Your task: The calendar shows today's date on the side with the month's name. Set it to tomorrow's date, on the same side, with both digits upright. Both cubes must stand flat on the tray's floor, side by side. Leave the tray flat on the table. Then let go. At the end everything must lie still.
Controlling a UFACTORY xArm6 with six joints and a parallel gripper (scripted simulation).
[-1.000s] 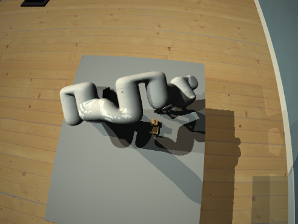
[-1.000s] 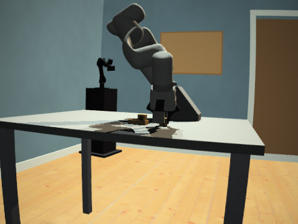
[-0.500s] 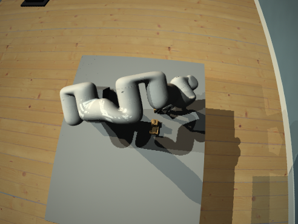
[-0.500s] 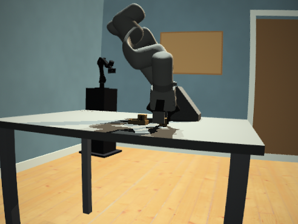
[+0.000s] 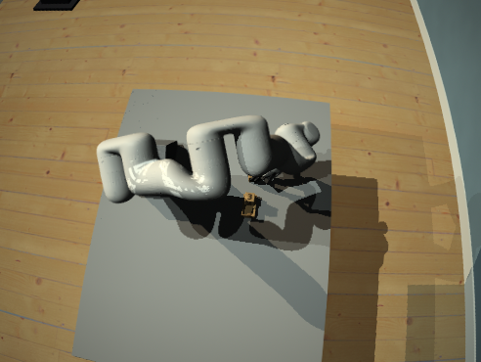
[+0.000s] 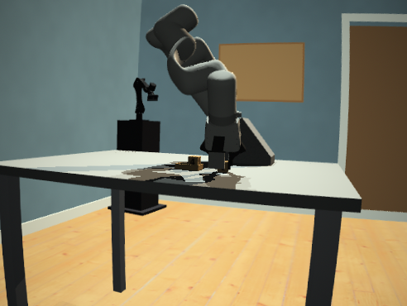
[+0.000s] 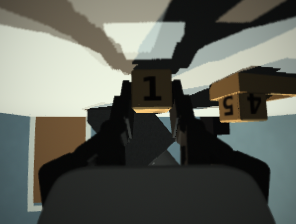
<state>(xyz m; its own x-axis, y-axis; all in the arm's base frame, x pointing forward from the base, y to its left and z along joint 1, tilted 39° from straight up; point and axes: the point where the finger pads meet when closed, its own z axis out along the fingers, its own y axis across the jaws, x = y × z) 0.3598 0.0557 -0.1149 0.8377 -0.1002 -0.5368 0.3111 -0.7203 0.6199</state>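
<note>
The wooden number cube is 20 mm below my hand and 10 mm behind it. The rest, counted from my hand: wooden calendar tray: 110 mm to the right, 20 mm below.
</note>
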